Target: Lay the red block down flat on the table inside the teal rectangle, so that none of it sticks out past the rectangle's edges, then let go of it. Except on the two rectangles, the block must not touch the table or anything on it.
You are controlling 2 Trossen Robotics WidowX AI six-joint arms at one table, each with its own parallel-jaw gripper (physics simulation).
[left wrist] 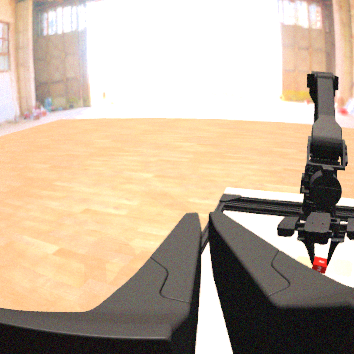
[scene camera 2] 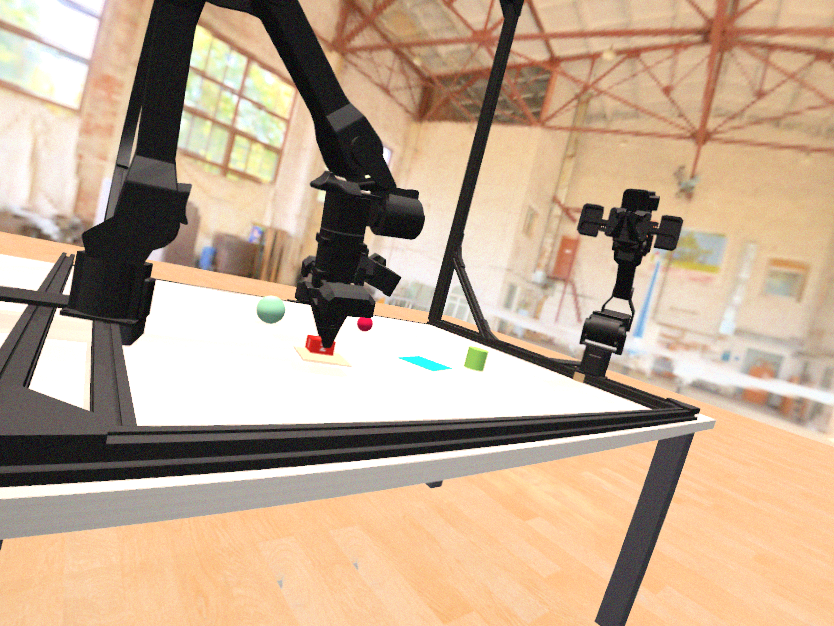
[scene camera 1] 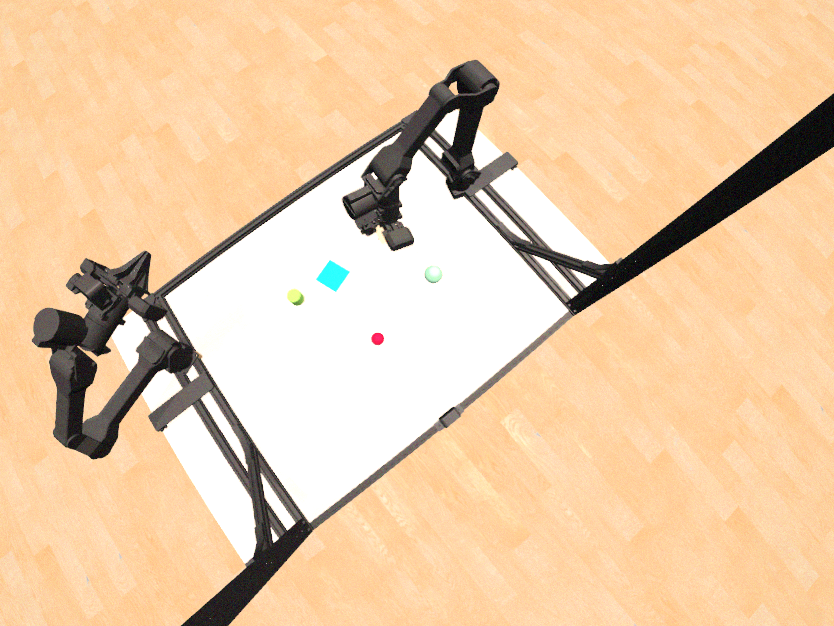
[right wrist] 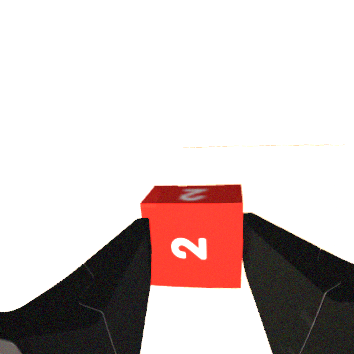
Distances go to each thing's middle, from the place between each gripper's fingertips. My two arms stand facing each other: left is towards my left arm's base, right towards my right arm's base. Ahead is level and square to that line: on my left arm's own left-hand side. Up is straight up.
Now: left hand 470 mm to the left of the pale rectangle (right wrist: 296,186), 340 mm above it and 80 mm past it.
I see the pale rectangle 2 cm ahead of my right hand, 1 cm to the right of it and 1 cm below it.
